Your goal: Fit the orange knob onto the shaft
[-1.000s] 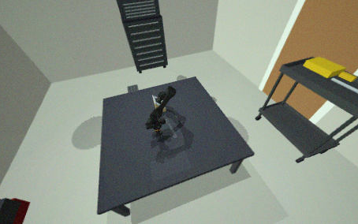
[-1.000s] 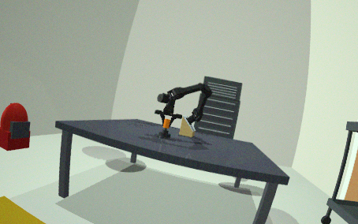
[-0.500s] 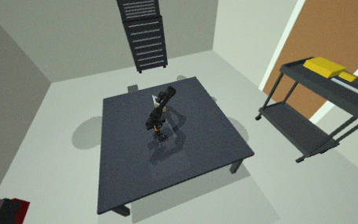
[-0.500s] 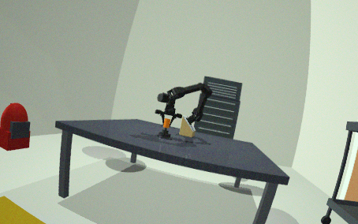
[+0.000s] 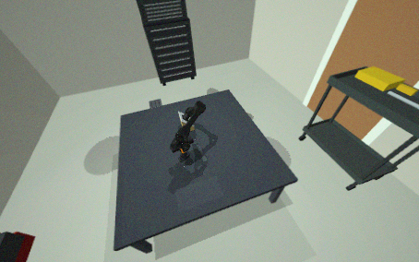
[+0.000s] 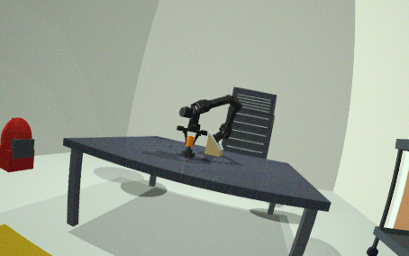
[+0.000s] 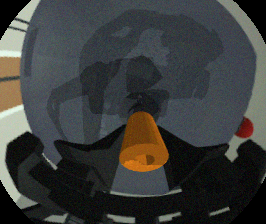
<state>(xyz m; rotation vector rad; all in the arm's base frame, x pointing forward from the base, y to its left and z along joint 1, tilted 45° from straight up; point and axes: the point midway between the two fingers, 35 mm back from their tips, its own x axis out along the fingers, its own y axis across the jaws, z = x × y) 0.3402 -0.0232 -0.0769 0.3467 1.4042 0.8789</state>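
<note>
My gripper tip is 20 mm below the orange knob. From my gripper tip the other things lie so: dark shaft fixture (40 mm below).
</note>
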